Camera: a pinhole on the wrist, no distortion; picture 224 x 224 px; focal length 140.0 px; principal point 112.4 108.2 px. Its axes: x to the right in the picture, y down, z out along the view. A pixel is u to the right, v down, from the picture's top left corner.
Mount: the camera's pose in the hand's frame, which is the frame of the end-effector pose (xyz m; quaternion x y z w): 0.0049 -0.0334 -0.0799 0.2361 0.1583 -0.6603 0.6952
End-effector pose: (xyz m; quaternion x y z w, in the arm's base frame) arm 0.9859 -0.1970 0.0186 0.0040 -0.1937 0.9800 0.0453
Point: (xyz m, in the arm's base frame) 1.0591 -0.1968 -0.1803
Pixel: behind the camera
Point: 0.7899 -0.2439 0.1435
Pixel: outside the picture
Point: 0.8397 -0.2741 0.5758
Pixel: 52 163
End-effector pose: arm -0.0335 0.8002 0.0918 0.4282 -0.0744 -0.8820 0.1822
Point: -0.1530 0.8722 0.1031
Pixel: 80 145
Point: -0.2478 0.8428 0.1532
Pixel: 52 156
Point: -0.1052 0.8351 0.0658
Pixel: 62 178
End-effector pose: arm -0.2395 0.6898 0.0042 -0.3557 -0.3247 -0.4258 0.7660
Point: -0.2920 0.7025 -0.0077
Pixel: 32 58
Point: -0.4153 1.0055 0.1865
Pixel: 42 105
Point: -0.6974 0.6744 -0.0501
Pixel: 207 10
